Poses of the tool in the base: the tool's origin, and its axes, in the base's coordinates. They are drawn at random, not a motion.
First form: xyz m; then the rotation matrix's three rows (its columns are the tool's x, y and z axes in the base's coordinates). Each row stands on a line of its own.
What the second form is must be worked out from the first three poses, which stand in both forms.
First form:
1:
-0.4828 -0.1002 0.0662
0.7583 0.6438 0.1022
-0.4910 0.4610 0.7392
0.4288 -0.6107 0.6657
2:
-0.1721 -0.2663 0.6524
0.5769 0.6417 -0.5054
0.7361 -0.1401 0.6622
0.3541 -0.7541 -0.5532
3:
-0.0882 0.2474 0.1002
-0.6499 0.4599 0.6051
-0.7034 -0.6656 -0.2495
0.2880 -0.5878 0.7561
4:
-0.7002 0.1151 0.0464
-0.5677 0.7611 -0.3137
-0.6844 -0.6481 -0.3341
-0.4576 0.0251 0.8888
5:
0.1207 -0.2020 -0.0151
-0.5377 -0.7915 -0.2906
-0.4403 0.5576 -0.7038
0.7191 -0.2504 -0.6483
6:
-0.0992 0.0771 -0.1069
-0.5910 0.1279 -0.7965
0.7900 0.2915 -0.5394
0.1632 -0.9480 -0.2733
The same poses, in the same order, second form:
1:
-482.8 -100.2 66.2
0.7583 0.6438 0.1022
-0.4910 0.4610 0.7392
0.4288 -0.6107 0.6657

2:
-172.1 -266.3 652.4
0.5769 0.6417 -0.5054
0.7361 -0.1401 0.6622
0.3541 -0.7541 -0.5532

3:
-88.2 247.4 100.2
-0.6499 0.4599 0.6051
-0.7034 -0.6656 -0.2495
0.2880 -0.5878 0.7561

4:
-700.2 115.1 46.4
-0.5677 0.7611 -0.3137
-0.6844 -0.6481 -0.3341
-0.4576 0.0251 0.8888

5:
120.7 -202.0 -15.1
-0.5377 -0.7915 -0.2906
-0.4403 0.5576 -0.7038
0.7191 -0.2504 -0.6483

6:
-99.2 77.1 -106.9
-0.5910 0.1279 -0.7965
0.7900 0.2915 -0.5394
0.1632 -0.9480 -0.2733

